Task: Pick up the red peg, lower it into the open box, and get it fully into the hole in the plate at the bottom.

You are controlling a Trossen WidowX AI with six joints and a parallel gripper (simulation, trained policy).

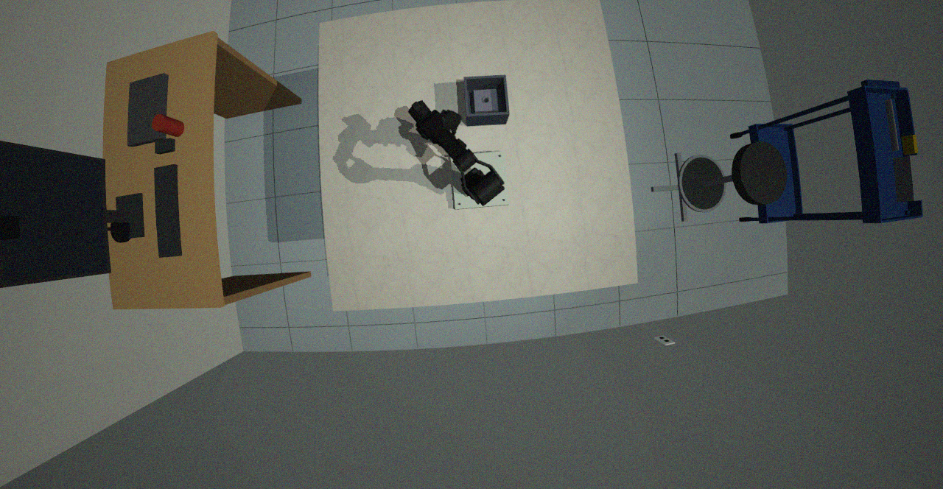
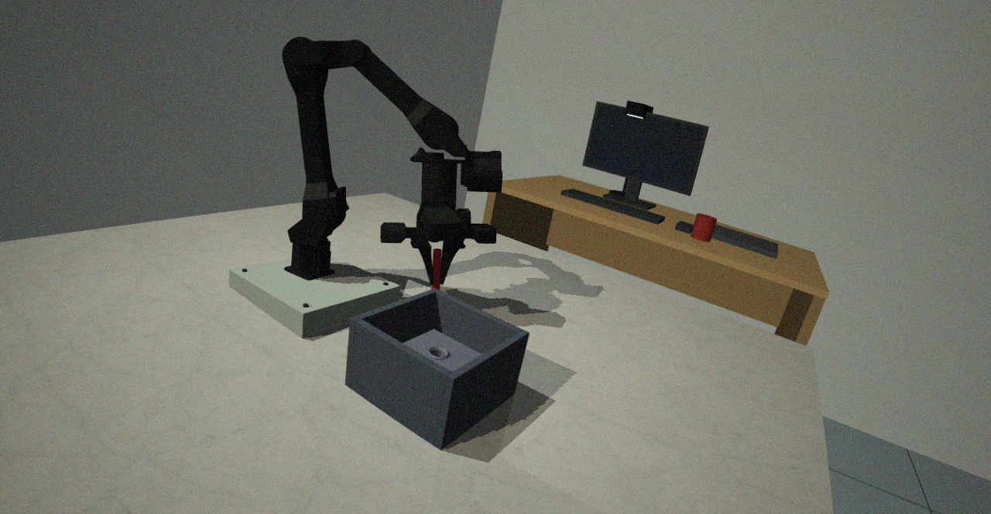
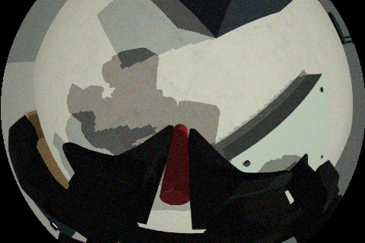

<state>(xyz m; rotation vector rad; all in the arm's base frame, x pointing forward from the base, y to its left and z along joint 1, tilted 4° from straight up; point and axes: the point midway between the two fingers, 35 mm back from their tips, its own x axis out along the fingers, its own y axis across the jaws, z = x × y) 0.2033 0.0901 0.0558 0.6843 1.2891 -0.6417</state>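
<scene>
Now: gripper tip 120 mm short of the grey plate, 180 mm to the left of it and 10 mm above it. The rest, counted from my gripper tip: red peg 10 mm behind, 10 mm to the left, 20 mm above; then dark grey box 120 mm ahead, 180 mm to the right, 30 mm below.
</scene>
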